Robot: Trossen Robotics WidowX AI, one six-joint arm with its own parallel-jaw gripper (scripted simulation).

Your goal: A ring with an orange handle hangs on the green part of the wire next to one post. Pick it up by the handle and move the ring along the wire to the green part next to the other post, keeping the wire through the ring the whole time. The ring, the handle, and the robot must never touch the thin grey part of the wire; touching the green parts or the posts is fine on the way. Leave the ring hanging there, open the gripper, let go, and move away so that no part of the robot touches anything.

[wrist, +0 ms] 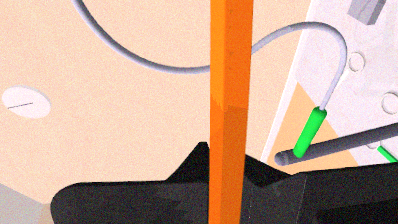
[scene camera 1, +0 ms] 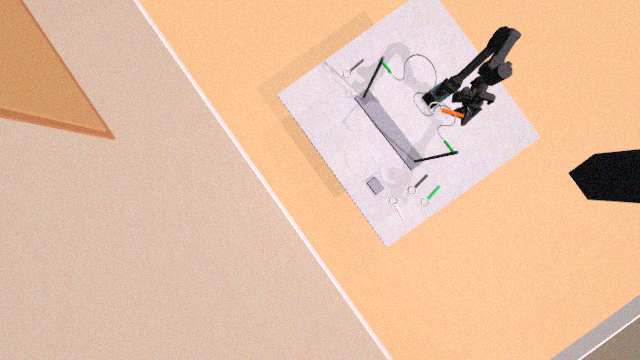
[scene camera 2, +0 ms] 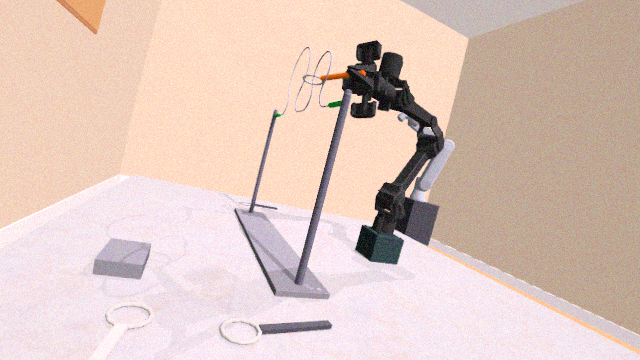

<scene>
I see my gripper (scene camera 2: pixel 348 67) and a grey block (scene camera 2: pixel 120 258).
My gripper shows as well in the wrist view (wrist: pixel 209 149) and in scene camera 1 (scene camera 1: pixel 462 125).
</scene>
